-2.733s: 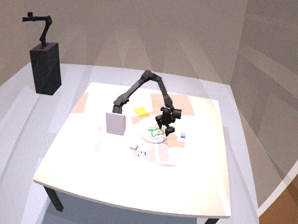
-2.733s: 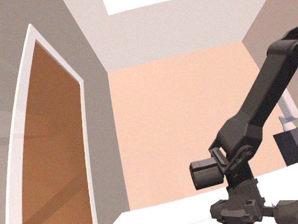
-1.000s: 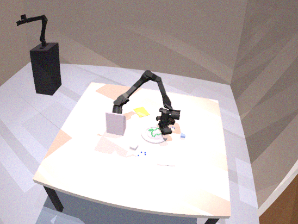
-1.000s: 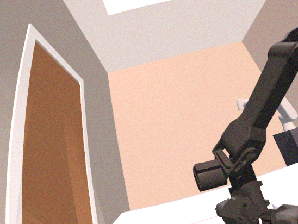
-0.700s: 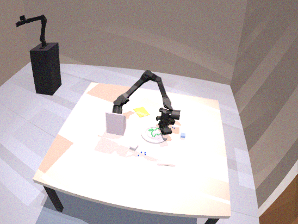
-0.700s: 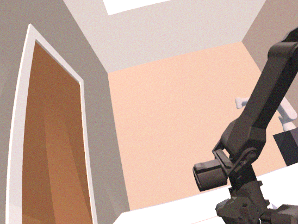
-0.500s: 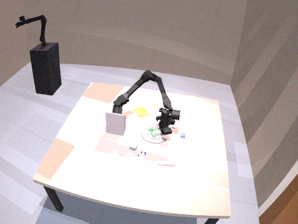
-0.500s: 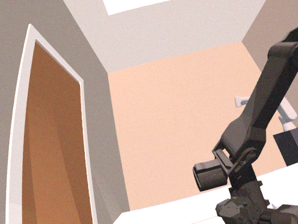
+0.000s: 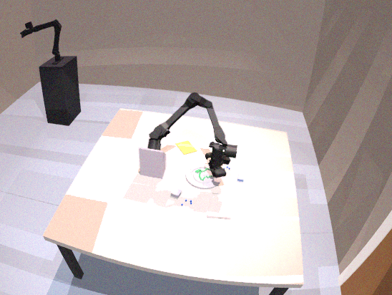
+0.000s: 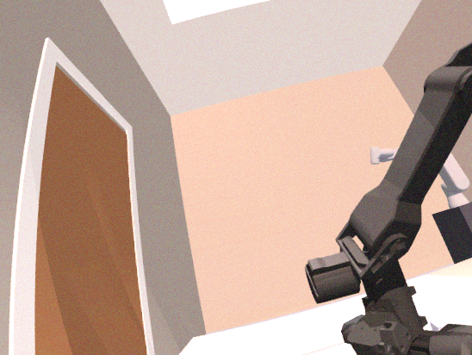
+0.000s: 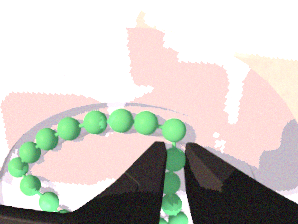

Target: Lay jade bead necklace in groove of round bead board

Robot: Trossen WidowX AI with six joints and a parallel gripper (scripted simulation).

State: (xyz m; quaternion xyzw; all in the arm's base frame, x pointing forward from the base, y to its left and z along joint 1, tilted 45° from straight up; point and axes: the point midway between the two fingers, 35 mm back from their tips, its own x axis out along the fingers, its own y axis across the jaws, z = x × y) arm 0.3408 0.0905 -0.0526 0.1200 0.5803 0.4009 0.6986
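My gripper tip is 60 mm past the round white bead board and 10 mm above it. Round my gripper tip: thin rod (60 mm ahead, 290 mm to the right, 10 mm below); then blue block (160 mm ahead, 20 mm to the left, 10 mm below); then cream block (70 mm ahead, 240 mm to the left).
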